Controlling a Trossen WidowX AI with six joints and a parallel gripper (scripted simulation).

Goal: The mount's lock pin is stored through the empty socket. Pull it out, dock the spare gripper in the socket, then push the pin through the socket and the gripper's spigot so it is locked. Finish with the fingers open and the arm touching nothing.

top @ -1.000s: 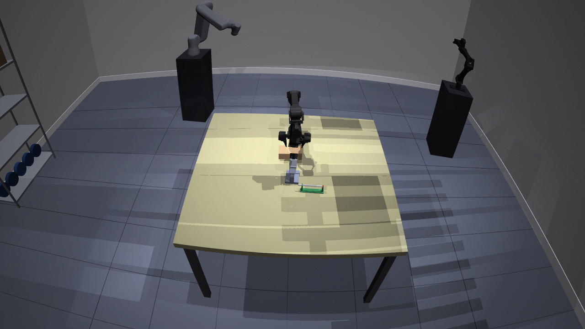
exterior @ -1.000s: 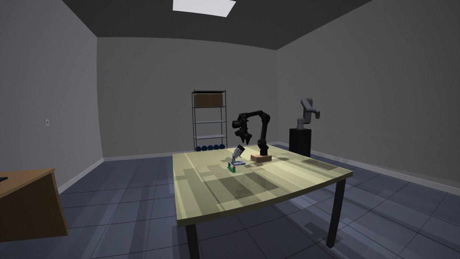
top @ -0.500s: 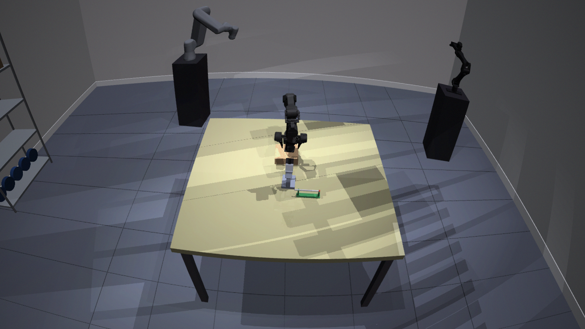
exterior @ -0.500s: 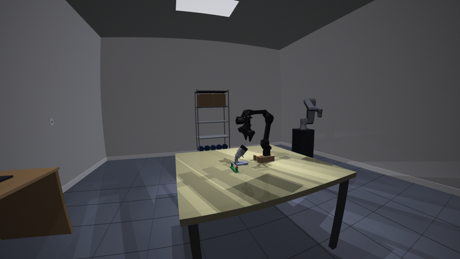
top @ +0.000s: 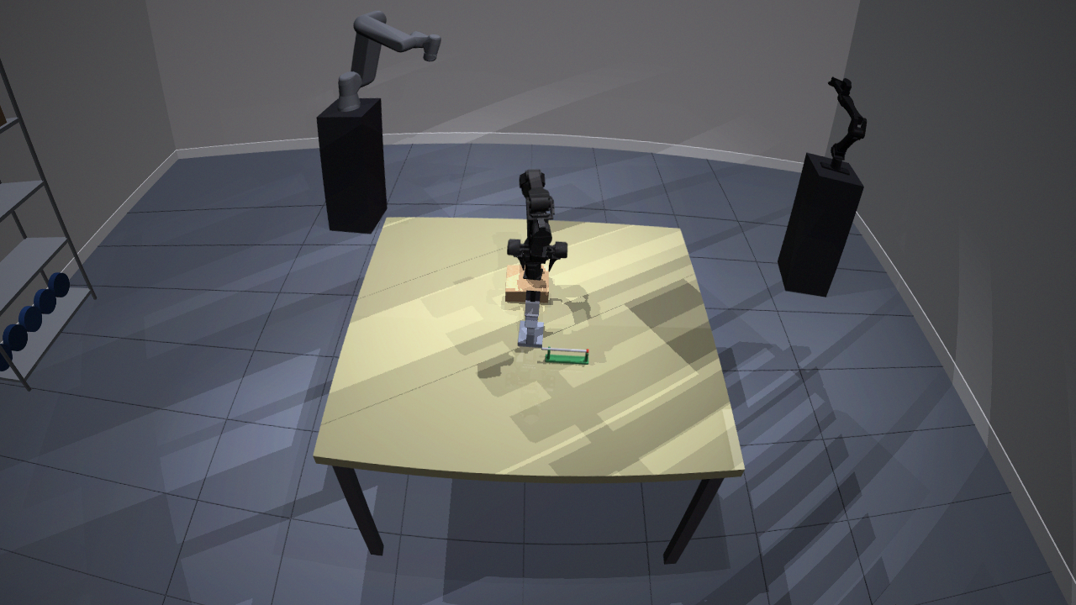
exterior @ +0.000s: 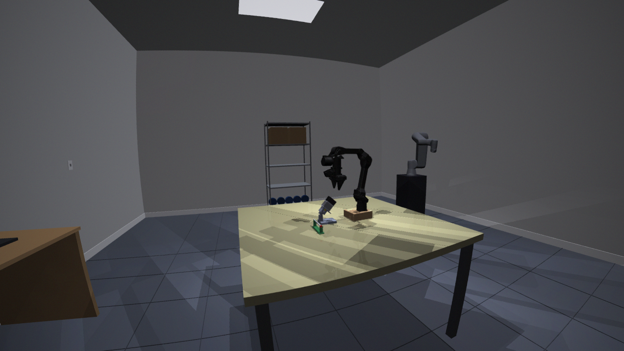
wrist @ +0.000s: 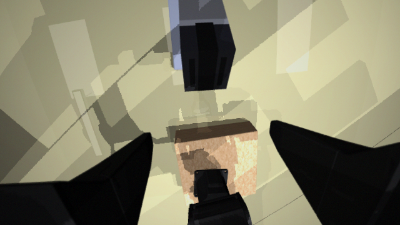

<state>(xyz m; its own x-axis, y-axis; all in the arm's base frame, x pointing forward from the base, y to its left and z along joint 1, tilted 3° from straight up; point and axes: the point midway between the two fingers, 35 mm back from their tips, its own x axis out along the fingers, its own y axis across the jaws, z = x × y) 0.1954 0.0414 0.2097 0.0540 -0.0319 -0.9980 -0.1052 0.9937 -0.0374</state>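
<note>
My gripper tip is now 16 cm short of the green rack, 13 cm to the right of it and 20 cm above it. Round my gripper tip: mount 8 cm ahead, 17 cm below; spare gripper 6 cm ahead, 10 cm below.
</note>
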